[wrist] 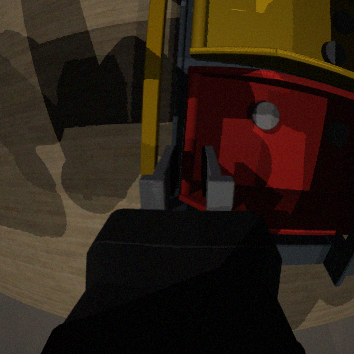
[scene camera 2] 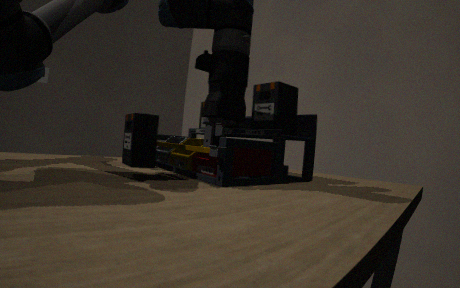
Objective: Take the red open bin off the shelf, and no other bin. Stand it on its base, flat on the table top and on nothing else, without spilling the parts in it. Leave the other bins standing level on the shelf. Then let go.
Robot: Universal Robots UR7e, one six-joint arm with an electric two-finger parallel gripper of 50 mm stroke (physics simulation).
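Places are measured from the arm's base along level axes (x back, y right, z up), in millimetres.
Pixels of known places: gripper, fingertip midpoint: (wrist: 189, 160).
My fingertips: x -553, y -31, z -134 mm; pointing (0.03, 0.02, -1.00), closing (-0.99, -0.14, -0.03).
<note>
Ahead of a thing's pixels: the offset from my fingertips to its top centre. "*": to the spot under its first point. Level surfaces: height alone.
The red open bin {dx -78, dy -19, dz +27 mm} (scene camera 2: 206, 165) (wrist: 240, 135) sits in the lower tier of the dark shelf (scene camera 2: 309, 155) (wrist: 300, 253), at its near end. A round grey part {dx -58, dy -38, dz -35 mm} (wrist: 265, 115) lies in it, and a darker part {dx -136, dy -39, dz -35 mm} (wrist: 339, 134) shows in its shadowed side. My gripper (wrist: 189, 160) (scene camera 2: 213, 136) is open, pointing down over the bin's left wall in the wrist view. One finger is on the outer side of that wall and the other is over the bin's inside, with nothing held. How deep the fingertips reach is hard to tell in the dim light.
A yellow bin {dx -72, dy -131, dz +27 mm} (scene camera 2: 182, 159) (wrist: 270, 30) sits right beside the red one. A yellow strip {* dx +28, dy -39, dz +11 mm} (wrist: 151, 100) runs left of the fingers. One dark box {dx -172, dy -18, dz +170 mm} (scene camera 2: 280, 102) stands on the shelf top, another {dx +86, dy -228, dz +78 mm} (scene camera 2: 142, 140) on the table {dz -54 mm} (scene camera 2: 200, 235). A shelf upright {* dx -119, dy +40, dz +53 mm} (wrist: 341, 265) rises at the lower right.
</note>
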